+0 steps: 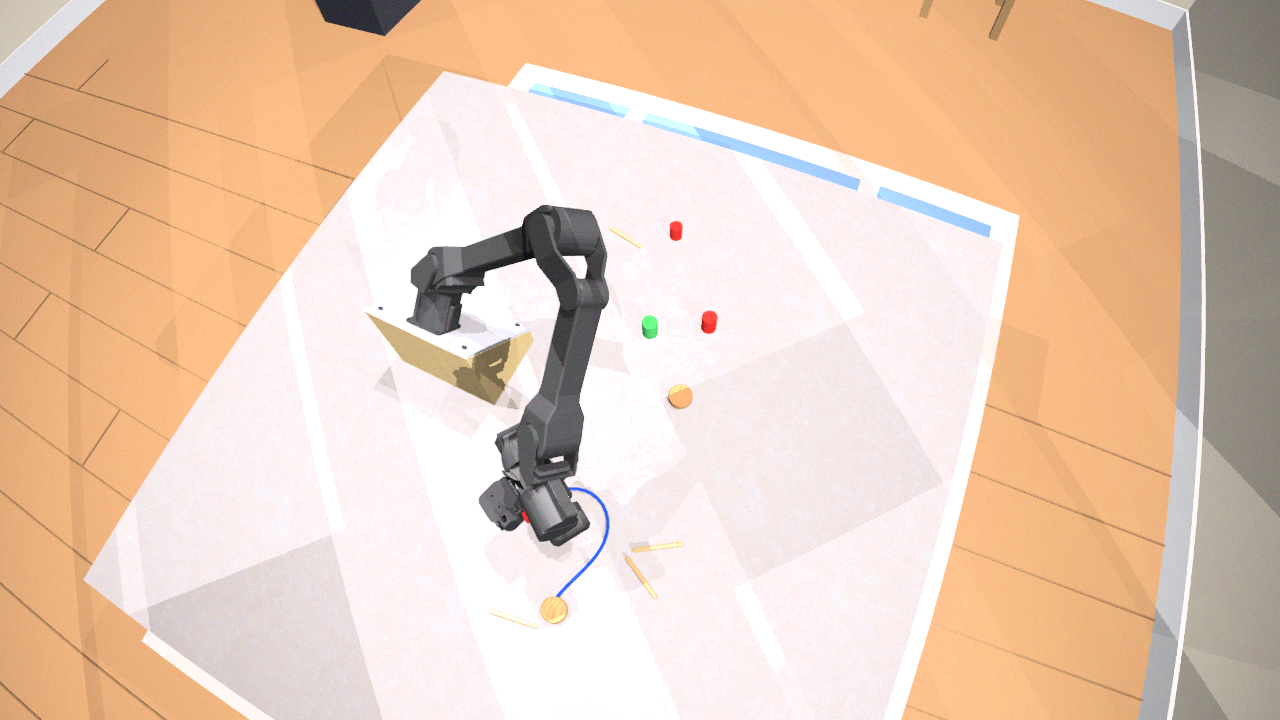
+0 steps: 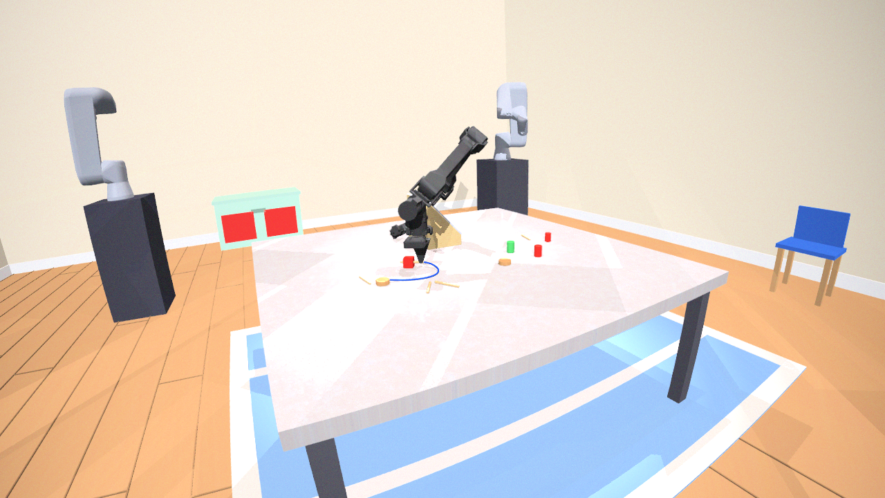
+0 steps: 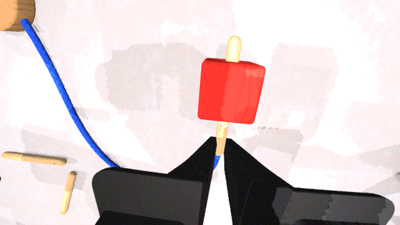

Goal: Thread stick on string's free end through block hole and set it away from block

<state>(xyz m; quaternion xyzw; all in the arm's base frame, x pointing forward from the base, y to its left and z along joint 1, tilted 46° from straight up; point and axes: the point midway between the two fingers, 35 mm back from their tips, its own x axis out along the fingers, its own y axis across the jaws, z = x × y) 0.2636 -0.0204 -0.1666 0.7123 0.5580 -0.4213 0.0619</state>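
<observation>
Right now the thin wooden stick is 10 mm behind my gripper tip and 10 mm to the right of it. The rest, counted from my gripper tip: red cube 20 mm behind, 30 mm to the right; then green cylinder 10 mm ahead, 330 mm to the left, 10 mm above; then round wooden button 90 mm ahead, 150 mm to the right, 10 mm below.
</observation>
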